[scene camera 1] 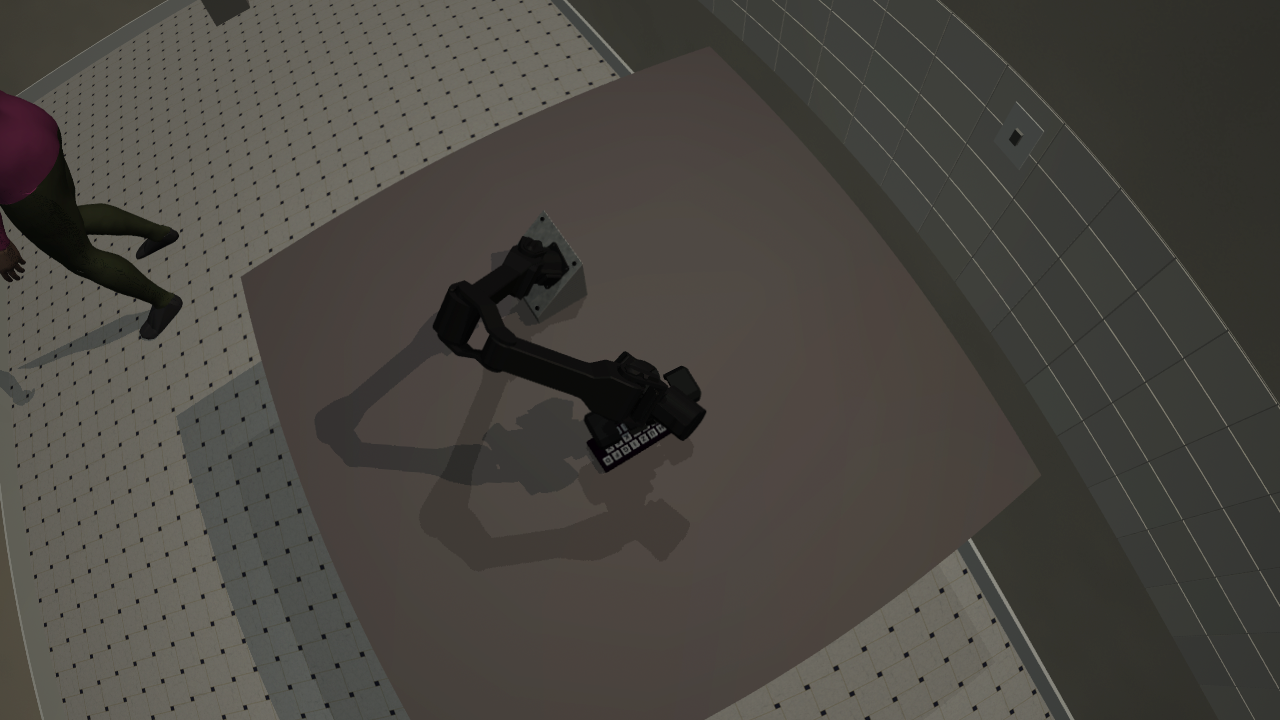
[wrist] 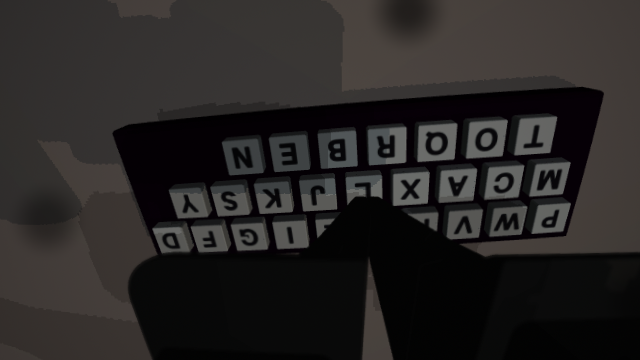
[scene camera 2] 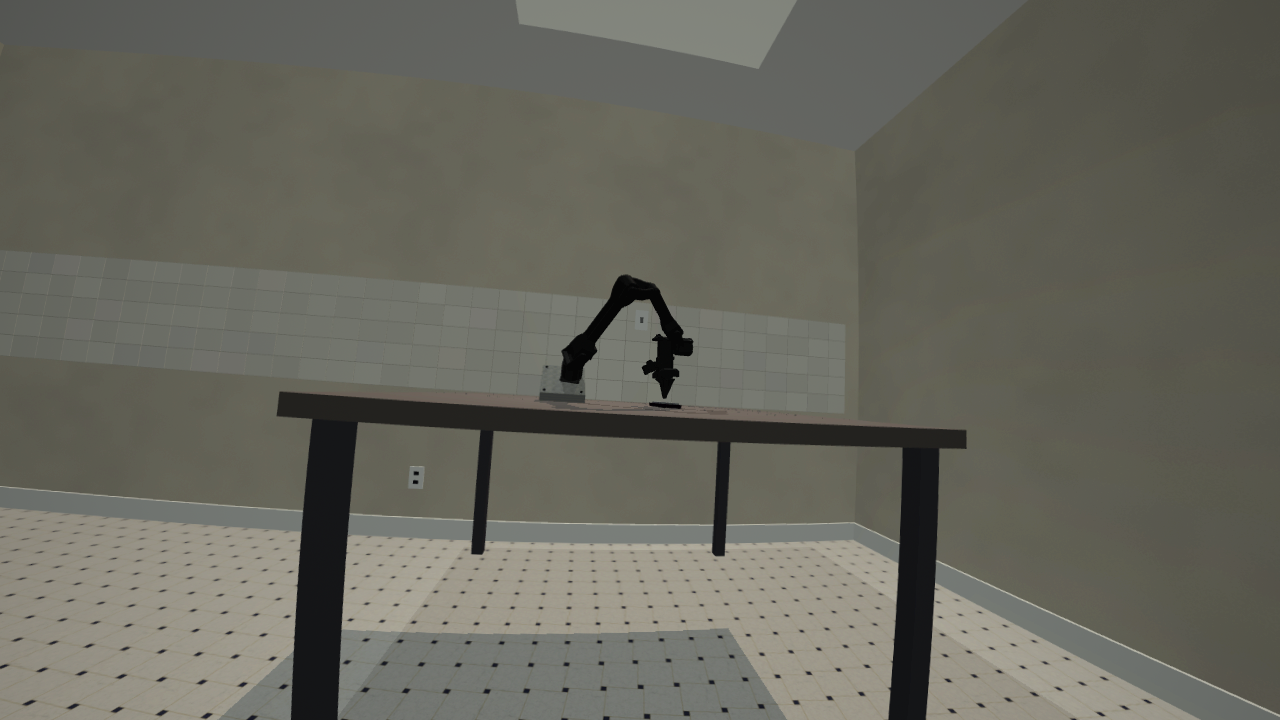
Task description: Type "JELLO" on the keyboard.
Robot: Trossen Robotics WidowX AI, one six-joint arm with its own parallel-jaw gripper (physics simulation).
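Frame: origin at the arm's base, x ahead, y left, z up, level; millimetres.
Seen in the pictures: gripper, between the fingertips: (scene camera 1: 644, 424) (wrist: 365, 209) (scene camera 2: 664, 398); arm's base, origin of its link: (scene camera 1: 551, 265) (scene camera 2: 570, 376).
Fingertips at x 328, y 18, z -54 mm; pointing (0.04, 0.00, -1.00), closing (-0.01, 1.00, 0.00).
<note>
Offsets run from my fingertips to a thing's middle.
The black keyboard {dy -4, dx +0, dz -21 mm} (scene camera 1: 626, 449) (scene camera 2: 665, 405) (wrist: 165, 150) lies on the table, its pale letter keys upside down in the wrist view. My gripper (scene camera 2: 665, 395) (wrist: 365, 208) is shut and empty, pointing down. Its tips overlap the near edge of the L key {dy +1, dx +0, dz -15 mm} (wrist: 364, 187) in the wrist view. In scene camera 2 they stand very slightly above the keyboard; contact is hard to tell. The J key {dy -17, dx +1, dz -15 mm} (wrist: 318, 193) is left of L, the E key {dy -28, dx -16, dz -15 mm} (wrist: 289, 153) is in the far row, and the O key {dy +44, dx -22, dz -15 mm} (wrist: 486, 139) is at the far right. The fingers partly hide two near-row keys.
The arm base plate (scene camera 1: 545, 295) (scene camera 2: 562, 385) stands on the brown table (scene camera 1: 805, 313) (scene camera 2: 447, 420). The arm (scene camera 1: 554, 367) (scene camera 2: 601, 324) arches from it to the keyboard and hides part of it in scene camera 1. A person (scene camera 1: 44, 197) is beside the table, on the floor.
</note>
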